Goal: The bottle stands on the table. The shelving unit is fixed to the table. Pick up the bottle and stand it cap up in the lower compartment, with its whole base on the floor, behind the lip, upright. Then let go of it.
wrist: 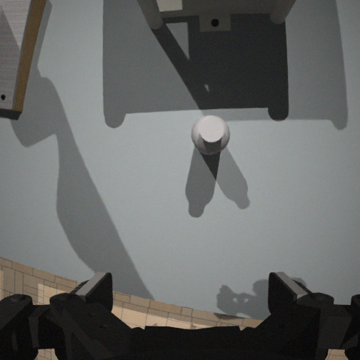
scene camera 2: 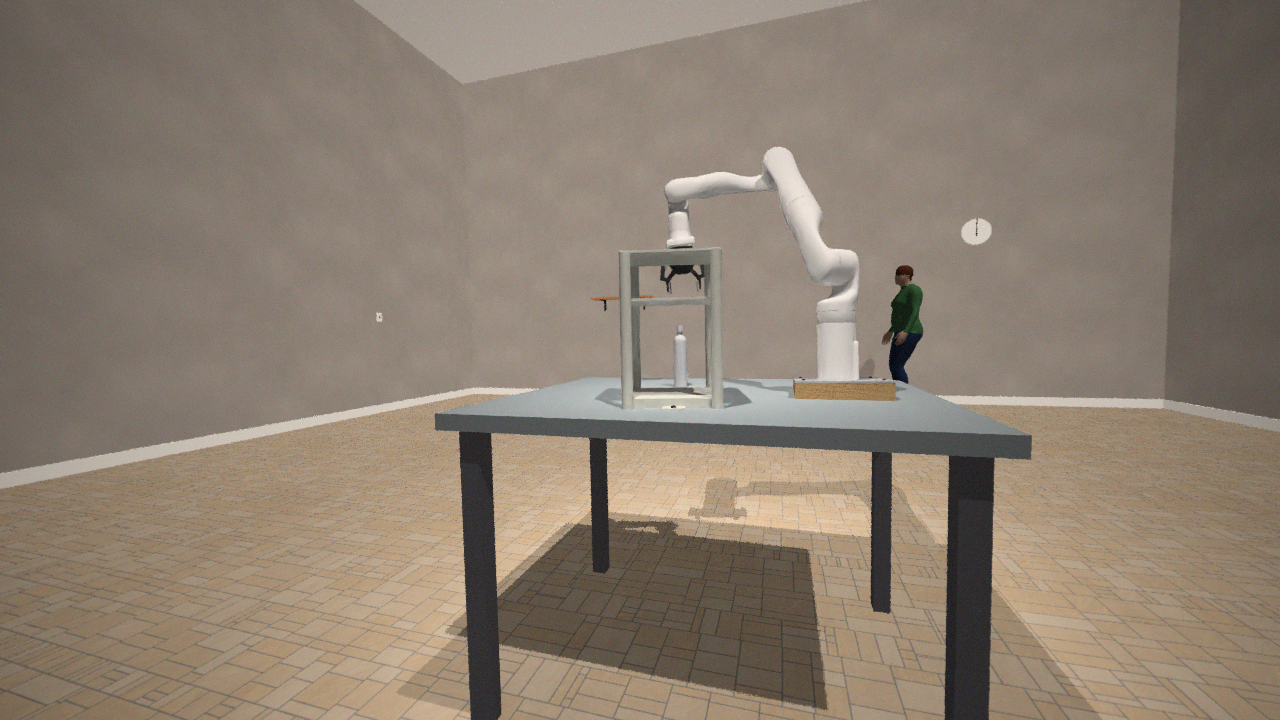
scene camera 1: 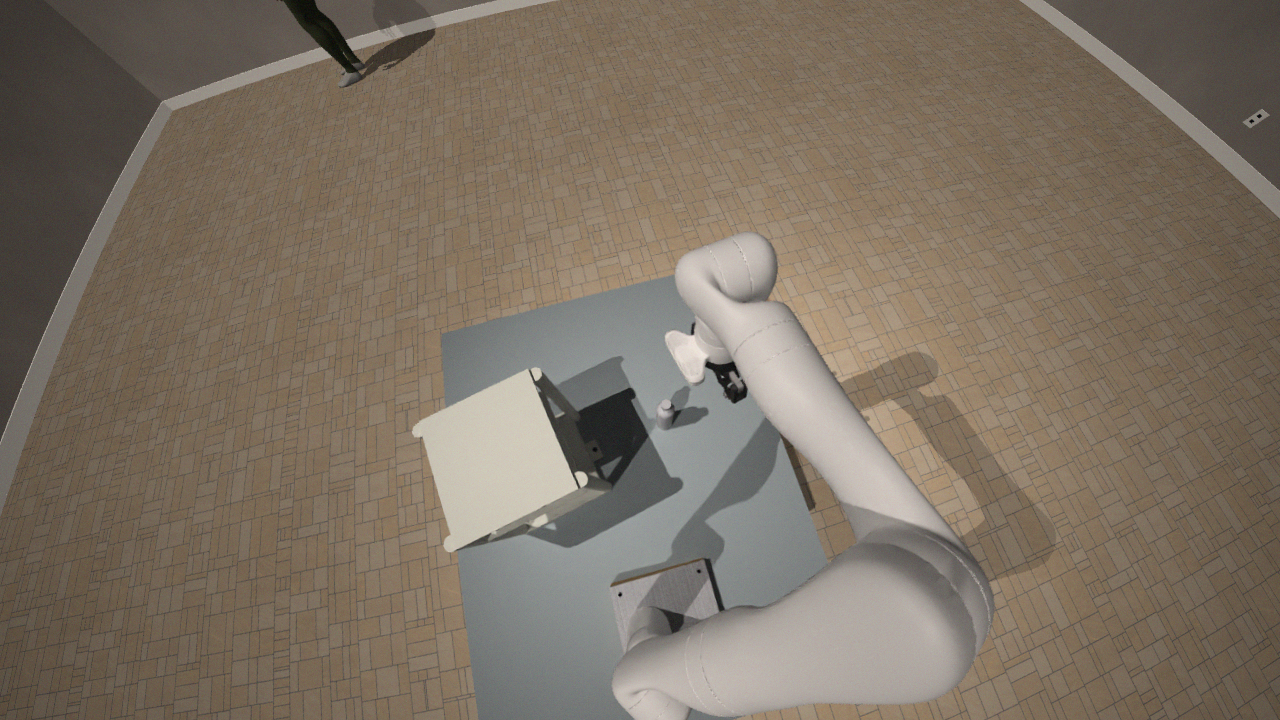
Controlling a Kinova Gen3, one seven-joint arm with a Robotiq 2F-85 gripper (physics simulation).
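Places are measured from the arm's base along level axes (x back, y right, z up), in millimetres.
Where they show: gripper, between the fingertips: (scene camera 2: 684,292) (scene camera 1: 716,373); arm's base, origin of its link: (scene camera 2: 837,379) (scene camera 1: 648,629).
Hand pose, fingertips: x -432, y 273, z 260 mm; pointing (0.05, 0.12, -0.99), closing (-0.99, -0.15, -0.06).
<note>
Things, the pixels of their top centre, and the offset from my fingertips.
- pale bottle, centre of its top: (scene camera 1: 666,404) (scene camera 2: 679,325) dx +1, dy -96, dz -109 mm
- pale grey-green shelving unit, centre of its top: (scene camera 1: 493,453) (scene camera 2: 670,256) dx +34, dy -411, dz +52 mm
The pale bottle (scene camera 1: 665,415) (scene camera 2: 680,360) (wrist: 210,132) stands upright, cap up, on the table (scene camera 1: 537,635) (scene camera 2: 778,436) (wrist: 150,215), apart from the shelving unit. The pale grey-green shelving unit (scene camera 1: 501,461) (scene camera 2: 626,331) (wrist: 281,11) has a top board, a middle shelf and a low lip at the bottom. In scene camera 2 the bottle shows through its lower compartment but stands behind it. My gripper (scene camera 1: 733,392) (scene camera 2: 683,286) (wrist: 190,291) is open and empty, pointing down, higher than the bottle's cap and off to its side away from the unit.
The arm's base plate (scene camera 1: 666,591) (scene camera 2: 844,390) (wrist: 11,55) lies on the table to one side of the unit and bottle. A mounting tab (wrist: 222,23) with a dark bolt sits at the unit's foot, facing the bottle. A person (scene camera 2: 905,313) stands beyond the table.
</note>
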